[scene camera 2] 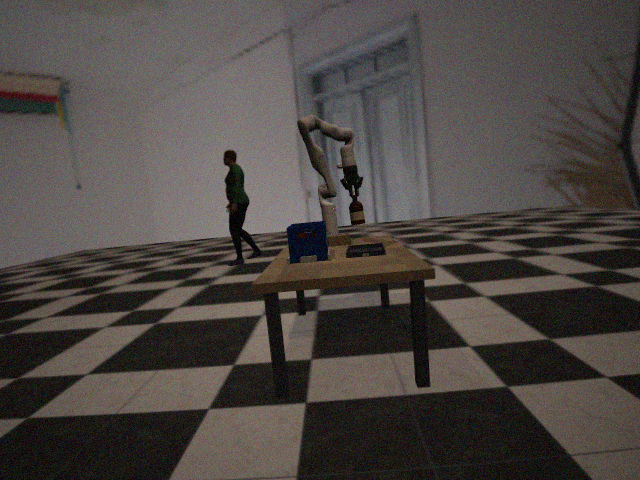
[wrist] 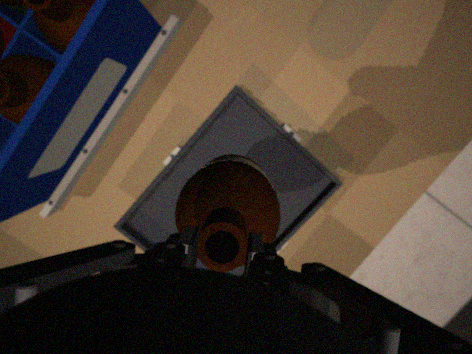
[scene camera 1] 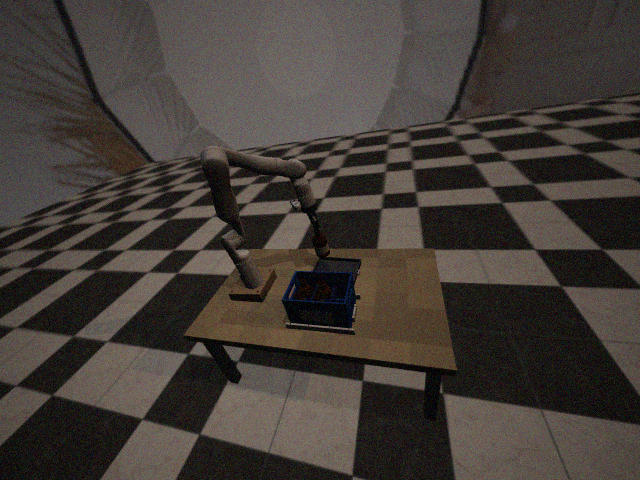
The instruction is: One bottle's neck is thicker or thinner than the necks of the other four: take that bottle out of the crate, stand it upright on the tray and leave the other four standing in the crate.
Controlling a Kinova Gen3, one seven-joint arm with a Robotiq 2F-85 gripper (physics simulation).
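Frame: origin at the arm's base, x left, y back, z up, level; metres.
Seen in the pictures: gripper, fingertip midpoint: (scene camera 2: 354, 196) (wrist: 222, 247) (scene camera 1: 317, 230); arm's base at its link origin: (scene camera 2: 331, 235) (scene camera 1: 255, 283).
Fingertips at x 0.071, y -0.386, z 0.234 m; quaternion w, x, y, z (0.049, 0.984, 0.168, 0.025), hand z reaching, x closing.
Pixels of each thing's top centre, then the offset from my fingertips to it. Level surfaces: height alone.
- brown bottle with a pale label band, top centre: (wrist: 226, 256) (scene camera 1: 316, 228) (scene camera 2: 355, 194) dz +0.011, dx +0.002, dy +0.001 m
- dark grey tray at its top centre: (wrist: 227, 205) (scene camera 2: 365, 247) (scene camera 1: 335, 268) dz -0.267, dx +0.020, dy -0.049 m
- blue crate at its top centre: (scene camera 1: 317, 285) (scene camera 2: 307, 224) dz -0.117, dx -0.265, dy +0.003 m
- tray with brown bottles, top centre: (scene camera 1: 321, 281) dz -0.129, dx -0.227, dy -0.008 m
- table at its surface level: dz -0.292 m
My gripper (scene camera 1: 315, 225) (scene camera 2: 354, 194) (wrist: 222, 247) is shut on the neck of a brown bottle with a pale label band (scene camera 1: 321, 244) (scene camera 2: 356, 212) (wrist: 227, 195). The bottle hangs close to upright above the dark grey tray (scene camera 1: 358, 264) (scene camera 2: 366, 254) (wrist: 235, 112), with a gap below it in scene camera 2. In the wrist view it hides part of the tray. The blue crate (scene camera 1: 320, 313) (scene camera 2: 308, 250) (wrist: 55, 95) stands beside the tray with brown bottles (scene camera 1: 323, 289) (wrist: 25, 85) in its compartments. How thick their necks are cannot be told at this size and light.
Pale strips with screws (scene camera 1: 320, 327) (wrist: 105, 122) run along the crate's foot. Small pale clips (wrist: 172, 156) sit at the tray's sides. The arm's wooden base block (scene camera 1: 253, 293) stands on the table (scene camera 1: 403, 310) (scene camera 2: 361, 272). A person in green (scene camera 2: 236, 188) is on the floor behind the table.
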